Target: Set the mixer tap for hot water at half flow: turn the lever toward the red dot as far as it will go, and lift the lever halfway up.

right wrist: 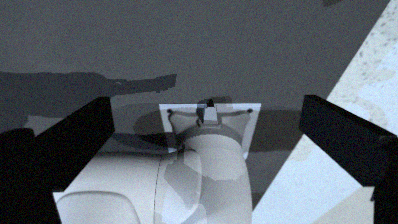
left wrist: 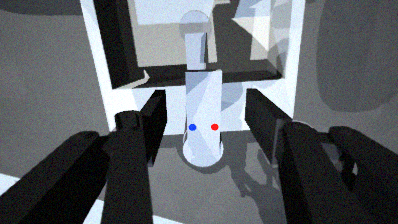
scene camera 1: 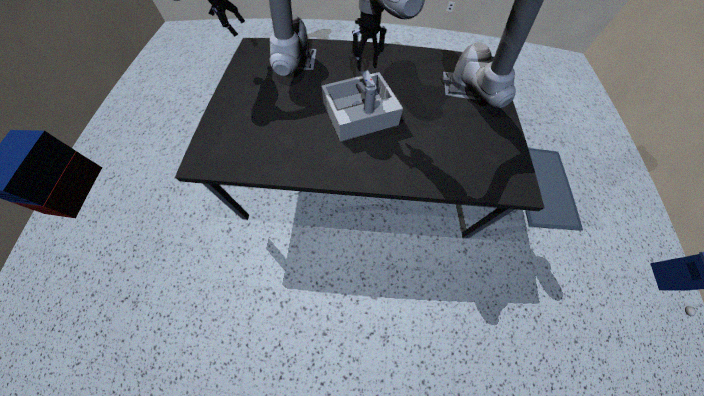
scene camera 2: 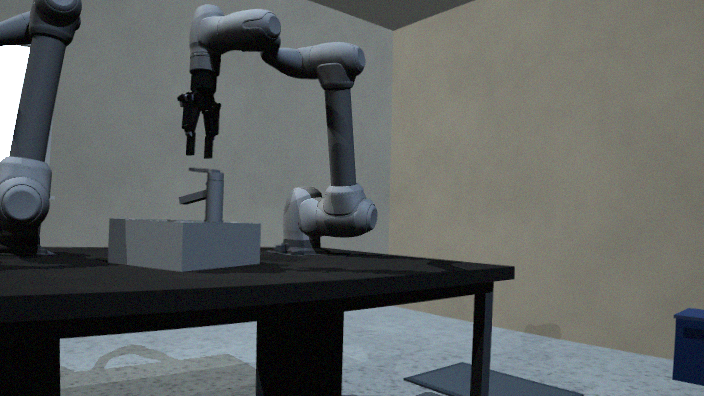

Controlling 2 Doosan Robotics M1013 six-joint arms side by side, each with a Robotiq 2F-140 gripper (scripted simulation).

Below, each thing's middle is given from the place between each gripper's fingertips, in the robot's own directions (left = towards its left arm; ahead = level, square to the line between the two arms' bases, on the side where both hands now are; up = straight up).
I see my left gripper [scene camera 2: 199, 156] 30 mm short of the flat lever [left wrist: 203, 87], 10 mm to the right of it and 70 mm above it. The rest, counted from my left hand: white basin [scene camera 1: 347, 103] 40 mm behind, 30 mm to the right, 300 mm below.
I see my right gripper 31 cm short of the white basin, 78 cm to the right of it and 19 cm above it. Round my right hand: flat lever: 37 cm ahead, 83 cm to the left, 4 cm above.
